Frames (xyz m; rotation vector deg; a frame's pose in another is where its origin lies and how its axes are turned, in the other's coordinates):
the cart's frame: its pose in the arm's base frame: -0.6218 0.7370 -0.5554 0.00 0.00 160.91
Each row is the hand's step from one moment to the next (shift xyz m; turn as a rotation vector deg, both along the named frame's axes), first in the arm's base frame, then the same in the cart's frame.
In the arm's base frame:
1: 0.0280 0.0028 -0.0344 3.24 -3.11 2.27
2: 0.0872 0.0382 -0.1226 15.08 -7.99 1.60
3: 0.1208 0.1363 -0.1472 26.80 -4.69 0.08
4: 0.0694 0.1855 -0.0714 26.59 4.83 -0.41
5: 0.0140 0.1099 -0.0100 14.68 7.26 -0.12
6: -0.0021 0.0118 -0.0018 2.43 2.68 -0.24
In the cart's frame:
1: -0.0255 -0.0118 -0.0344 -4.08 1.88 2.27
2: -0.0699 -0.0646 -0.1226 -16.86 2.62 1.60
3: -0.0696 -0.1683 -0.1472 -26.86 -4.33 0.08
4: -0.0049 -0.1980 -0.0714 -23.55 -13.26 -0.41
5: 0.0227 -0.1084 -0.0100 -11.50 -11.66 -0.12
6: 0.0058 -0.0105 -0.0018 -1.42 -3.33 -0.24

